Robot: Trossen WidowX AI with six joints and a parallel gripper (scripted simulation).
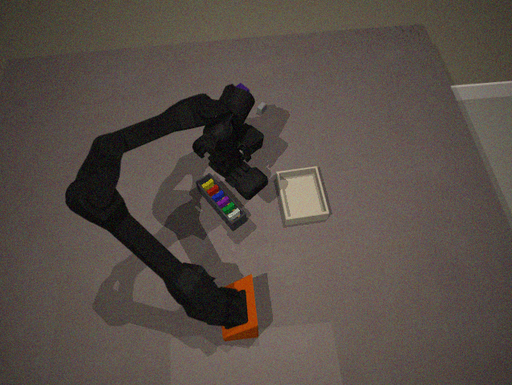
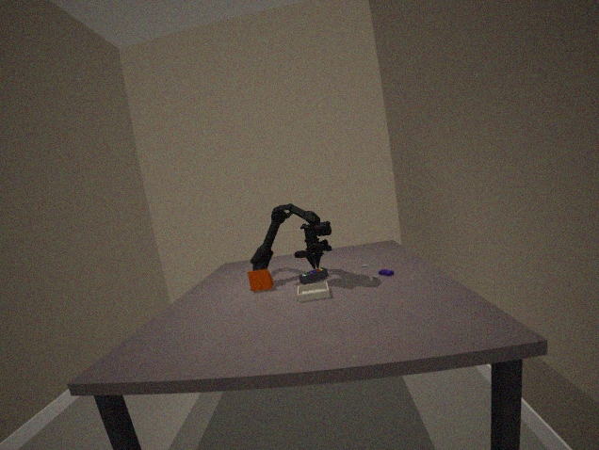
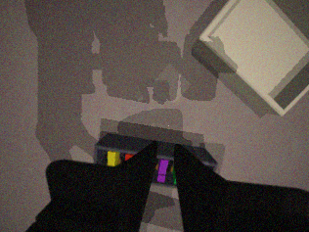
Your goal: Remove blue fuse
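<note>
Right now the purple fuse is 40 mm below my gripper tip, 30 mm to the left of it and 30 mm behind it. The rest, counted from my gripper tip: green fuse 50 mm behind, 40 mm below, 20 mm to the left; blue fuse 40 mm to the left, 40 mm below, 10 mm behind; red fuse 60 mm to the left, 40 mm below, 10 mm ahead.
</note>
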